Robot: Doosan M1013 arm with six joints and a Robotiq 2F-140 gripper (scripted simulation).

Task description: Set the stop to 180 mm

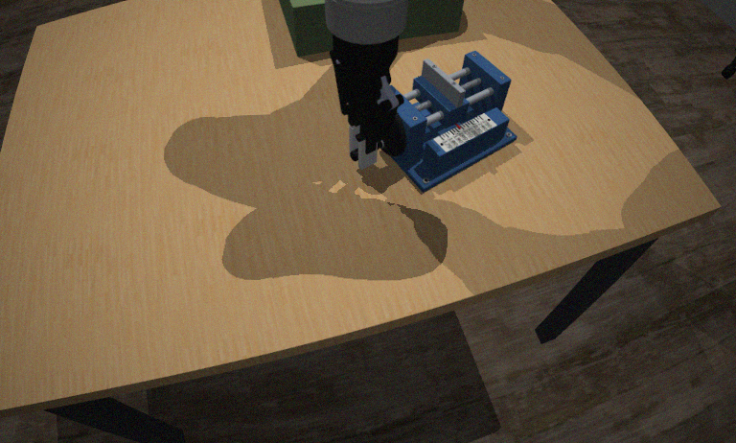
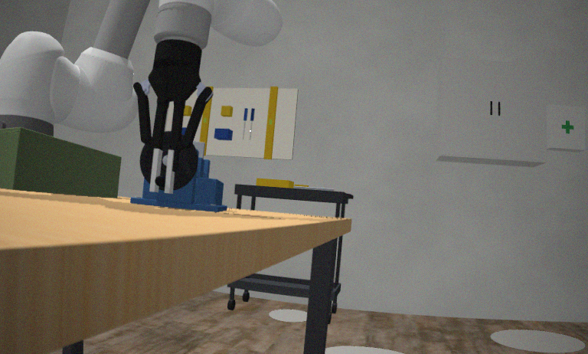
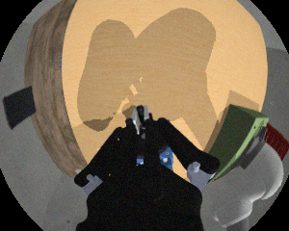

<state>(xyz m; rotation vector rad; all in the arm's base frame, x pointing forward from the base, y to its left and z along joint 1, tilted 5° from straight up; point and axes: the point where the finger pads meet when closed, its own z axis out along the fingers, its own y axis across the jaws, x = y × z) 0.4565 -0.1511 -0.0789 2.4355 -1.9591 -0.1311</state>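
My gripper is now 2 cm to the right of the handwheel and 1 cm above it. From my hand the other things lie so: stop plate: 14 cm to the left, 3 cm above, 2 cm behind.
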